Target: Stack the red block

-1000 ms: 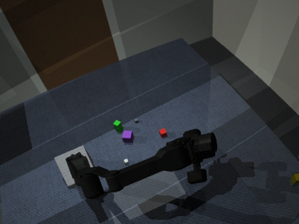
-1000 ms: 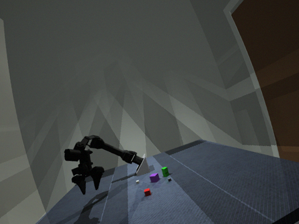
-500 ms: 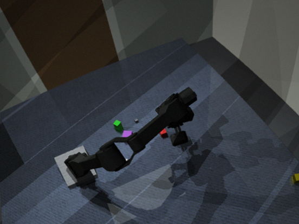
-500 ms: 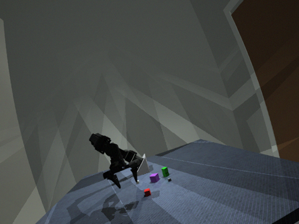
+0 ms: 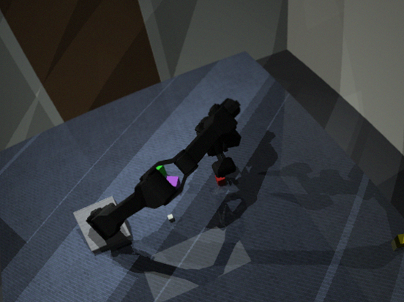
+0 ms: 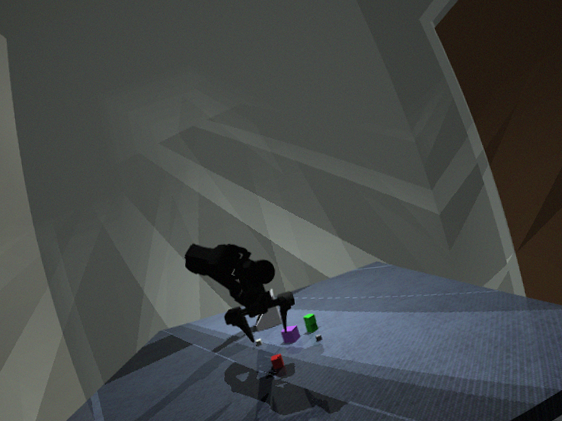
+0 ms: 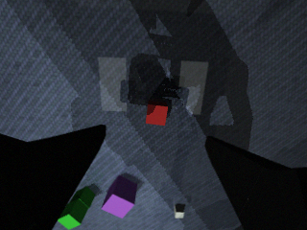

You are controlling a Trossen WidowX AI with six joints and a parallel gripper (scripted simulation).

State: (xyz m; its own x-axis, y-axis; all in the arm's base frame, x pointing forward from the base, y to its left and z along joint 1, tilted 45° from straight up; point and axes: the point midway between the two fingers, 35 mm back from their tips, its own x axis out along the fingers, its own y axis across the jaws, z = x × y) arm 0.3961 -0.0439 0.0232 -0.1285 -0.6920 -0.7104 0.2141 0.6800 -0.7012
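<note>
Right now my gripper tip is 70 mm above the red block. Also, from my gripper tip: small grey cube: 60 mm behind, 140 mm to the left, 80 mm below; purple block: 140 mm behind, 70 mm to the left, 70 mm below; small white cube: 210 mm behind, 30 mm to the right, 80 mm below.
</note>
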